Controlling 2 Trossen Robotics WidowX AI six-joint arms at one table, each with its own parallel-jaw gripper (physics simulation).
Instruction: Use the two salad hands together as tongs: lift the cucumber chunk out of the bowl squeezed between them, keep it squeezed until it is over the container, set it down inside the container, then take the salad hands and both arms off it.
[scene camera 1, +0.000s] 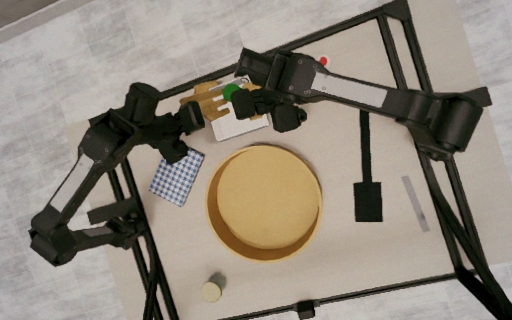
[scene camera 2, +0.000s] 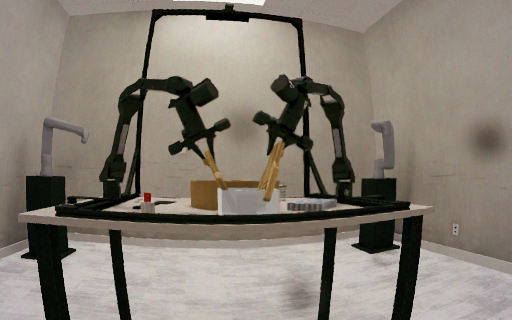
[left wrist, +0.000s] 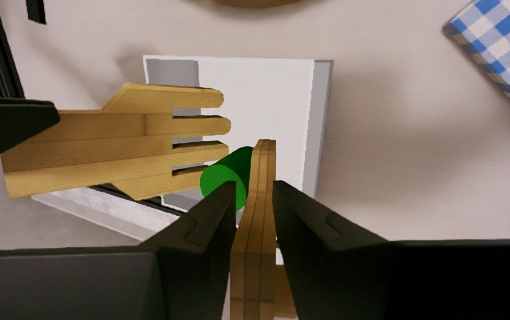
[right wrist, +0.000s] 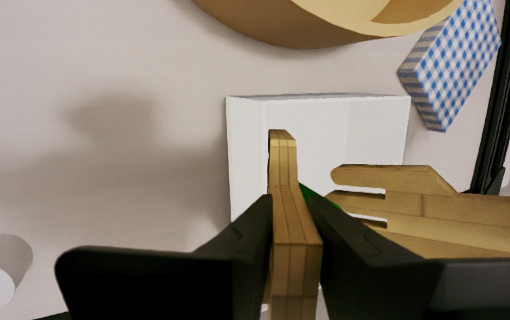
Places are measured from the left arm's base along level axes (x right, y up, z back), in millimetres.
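Pixels of known places: left gripper, between the fingertips: (scene camera 2: 270, 157) (left wrist: 254, 190); right gripper, between the fingertips: (scene camera 1: 263, 107) (scene camera 2: 211, 164) (left wrist: 57, 111) (right wrist: 289, 204); left arm's base, origin of its link: (scene camera 1: 135, 227) (scene camera 2: 344, 197); right arm's base, origin of its link: (scene camera 2: 111, 198).
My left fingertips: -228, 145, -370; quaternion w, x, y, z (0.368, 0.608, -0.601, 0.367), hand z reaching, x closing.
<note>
Ahead of a thing's pixels: the offset from my left fingertips to its top centre, as dx, dy, dz.
The green cucumber chunk @(-66, -100, -79) (scene camera 1: 231, 91) (left wrist: 219, 181) (right wrist: 309, 195) lies over or inside the white container @(-22, -88, -73) (scene camera 1: 240, 129) (scene camera 2: 245, 204) (left wrist: 322, 100) (right wrist: 245, 130), between the wooden hands; contact is unclear. The container's wall hides it in scene camera 2. My left gripper (scene camera 2: 278, 144) (left wrist: 254, 190) is shut on one salad hand @(-53, +39, -10) (scene camera 2: 272, 172) (left wrist: 260, 210) (right wrist: 430, 200). My right gripper (scene camera 2: 206, 151) (right wrist: 289, 204) is shut on the other salad hand (scene camera 2: 215, 170) (left wrist: 155, 130) (right wrist: 287, 215). Both hands slant down to the container. The round tan bowl @(+256, -71, -70) (scene camera 1: 212, 215) (scene camera 2: 204, 195) (right wrist: 300, 41) stands beside it.
A blue checked cloth block @(+101, -139, +178) (scene camera 1: 177, 176) (scene camera 2: 312, 204) (left wrist: 487, 37) (right wrist: 455, 65) lies near the container. A black paddle shape @(+245, -156, -372) (scene camera 1: 367, 200), a grey strip @(+382, -162, -466) (scene camera 1: 415, 202), a red-topped object @(-62, -100, -340) (scene camera 1: 323, 61) (scene camera 2: 147, 197) and a small jar @(+470, -94, +163) (scene camera 1: 211, 291) are around. Black frame bars edge the table.
</note>
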